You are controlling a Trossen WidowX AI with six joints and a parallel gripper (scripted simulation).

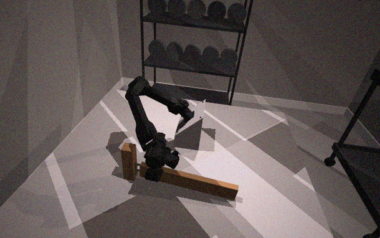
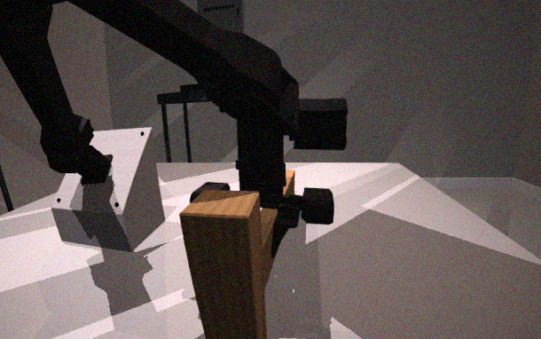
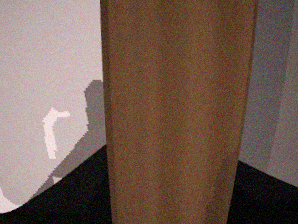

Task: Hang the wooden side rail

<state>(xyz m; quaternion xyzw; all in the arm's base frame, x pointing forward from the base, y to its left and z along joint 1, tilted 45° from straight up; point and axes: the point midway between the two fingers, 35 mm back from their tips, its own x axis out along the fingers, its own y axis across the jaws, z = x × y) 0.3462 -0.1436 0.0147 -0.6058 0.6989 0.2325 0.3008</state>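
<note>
Right now my gripper tip is 2 cm past the headboard post, 13 cm to the left of it and 4 cm below it.
</note>
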